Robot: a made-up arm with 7 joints.
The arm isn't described. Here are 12 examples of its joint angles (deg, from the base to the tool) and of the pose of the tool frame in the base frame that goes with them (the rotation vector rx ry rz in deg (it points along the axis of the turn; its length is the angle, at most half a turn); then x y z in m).
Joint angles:
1: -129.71 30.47 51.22 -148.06 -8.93 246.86 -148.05
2: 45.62 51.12 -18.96 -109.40 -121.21 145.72 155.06
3: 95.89 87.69 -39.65 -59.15 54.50 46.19 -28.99
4: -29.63 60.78 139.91 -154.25 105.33 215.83 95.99
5: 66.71 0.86 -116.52 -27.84 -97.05 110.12 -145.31
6: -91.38 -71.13 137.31 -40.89 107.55 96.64 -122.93
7: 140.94 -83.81 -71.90 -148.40 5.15 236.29 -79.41
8: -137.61 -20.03 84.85 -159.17 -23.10 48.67 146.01
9: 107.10 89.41 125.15 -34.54 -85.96 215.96 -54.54
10: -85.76 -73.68 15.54 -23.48 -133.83 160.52 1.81
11: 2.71 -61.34 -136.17 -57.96 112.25 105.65 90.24
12: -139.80 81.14 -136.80 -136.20 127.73 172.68 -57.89
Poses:
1: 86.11 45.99 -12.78 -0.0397 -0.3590 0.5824
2: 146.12 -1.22 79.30 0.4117 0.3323 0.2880
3: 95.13 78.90 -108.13 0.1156 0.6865 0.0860
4: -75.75 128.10 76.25 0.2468 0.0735 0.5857
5: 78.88 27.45 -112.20 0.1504 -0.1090 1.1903
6: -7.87 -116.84 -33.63 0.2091 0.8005 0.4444
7: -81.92 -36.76 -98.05 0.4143 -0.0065 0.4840
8: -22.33 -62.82 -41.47 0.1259 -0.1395 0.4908
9: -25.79 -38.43 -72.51 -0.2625 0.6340 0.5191
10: -55.46 -26.32 -15.83 0.0648 0.6804 0.7380
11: 41.81 13.32 -46.79 -0.7368 -0.2651 0.4655
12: -64.40 -36.55 -70.78 -0.2323 -0.0271 0.6533
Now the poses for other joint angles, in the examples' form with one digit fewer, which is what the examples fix.
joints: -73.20 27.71 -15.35 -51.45 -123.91 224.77 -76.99
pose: 25.1 111.5 -51.9 0.138 -0.463 0.806
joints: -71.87 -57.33 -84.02 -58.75 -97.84 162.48 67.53
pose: -36.8 -75.8 15.7 -0.434 0.374 0.832
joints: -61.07 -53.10 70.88 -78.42 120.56 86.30 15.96
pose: -110.6 -27.3 9.3 0.163 0.542 0.835
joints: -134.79 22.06 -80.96 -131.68 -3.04 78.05 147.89
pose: 144.5 -17.8 84.3 -0.362 0.163 0.559
